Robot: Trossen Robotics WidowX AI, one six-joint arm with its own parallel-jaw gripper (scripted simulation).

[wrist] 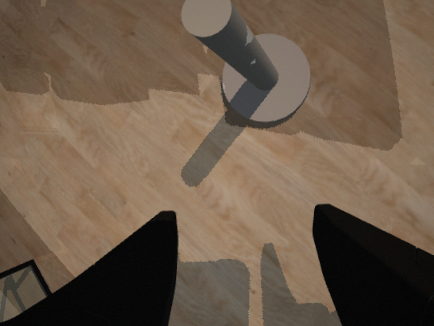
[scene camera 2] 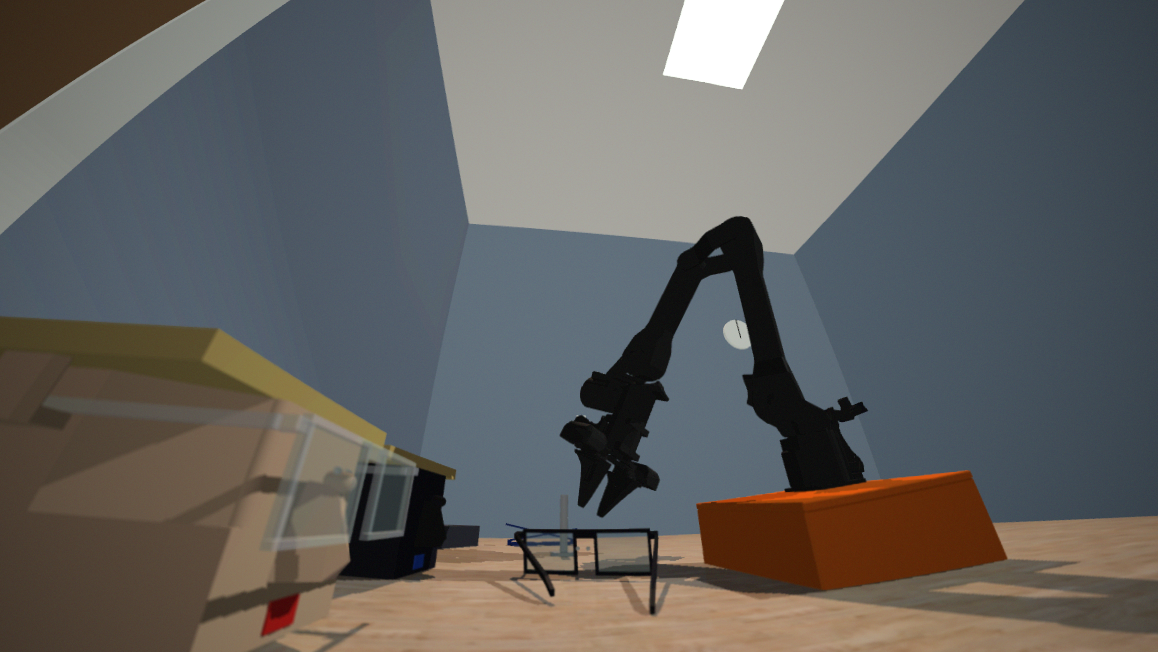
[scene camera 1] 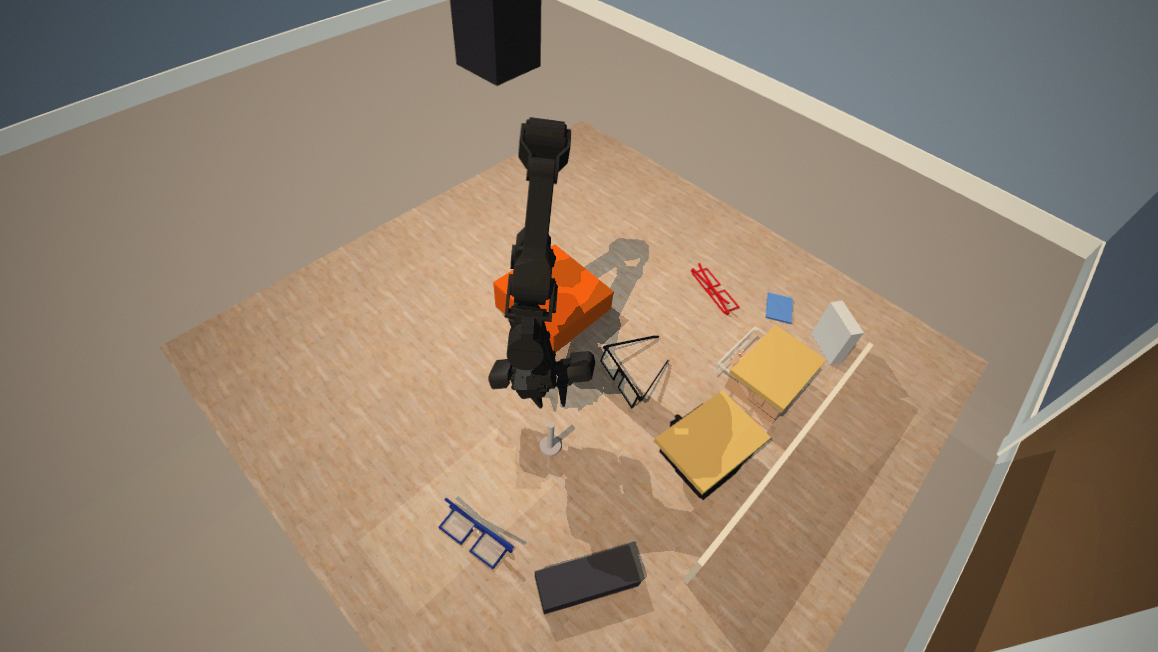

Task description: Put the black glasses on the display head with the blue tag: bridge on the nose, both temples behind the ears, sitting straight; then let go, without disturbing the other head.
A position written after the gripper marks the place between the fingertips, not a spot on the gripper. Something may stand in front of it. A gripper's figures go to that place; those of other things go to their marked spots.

The gripper (scene camera 1: 552,406) is 1.05 m from the lens. A dark box (scene camera 1: 568,584): 0.96 m from the lens.
